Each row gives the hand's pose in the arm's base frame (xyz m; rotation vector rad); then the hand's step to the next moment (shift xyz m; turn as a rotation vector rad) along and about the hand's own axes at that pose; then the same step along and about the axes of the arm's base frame.
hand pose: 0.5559 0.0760 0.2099 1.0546 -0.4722 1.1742
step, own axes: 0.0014 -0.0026 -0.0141 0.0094 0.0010 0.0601
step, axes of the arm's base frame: 0.0000 0.0128 -0.0066 0.0149 -0.0467 0.0360
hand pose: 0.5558 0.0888 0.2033 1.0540 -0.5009 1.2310
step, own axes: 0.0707 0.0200 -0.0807 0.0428 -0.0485 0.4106
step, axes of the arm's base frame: -0.0140 0.1050 0.0264 0.1462 -0.3288 0.2080
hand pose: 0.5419 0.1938 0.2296 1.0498 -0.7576 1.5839
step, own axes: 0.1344 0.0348 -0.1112 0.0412 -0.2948 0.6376
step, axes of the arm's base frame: -0.0712 0.1436 0.0771 0.4408 -0.4646 0.2915
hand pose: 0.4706 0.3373 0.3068 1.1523 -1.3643 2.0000
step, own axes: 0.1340 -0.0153 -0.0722 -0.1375 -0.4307 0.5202
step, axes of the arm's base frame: -0.0893 0.0608 0.1083 0.5949 -0.2878 0.1957
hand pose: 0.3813 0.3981 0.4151 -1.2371 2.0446 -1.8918
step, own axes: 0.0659 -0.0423 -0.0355 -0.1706 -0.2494 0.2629
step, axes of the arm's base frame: -0.0435 -0.0074 0.0738 0.3835 -0.0815 0.0820
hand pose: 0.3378 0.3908 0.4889 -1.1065 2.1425 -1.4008
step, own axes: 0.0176 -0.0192 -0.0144 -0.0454 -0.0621 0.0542
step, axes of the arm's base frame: -0.0125 -0.0086 0.0256 0.0900 -0.0112 0.0251
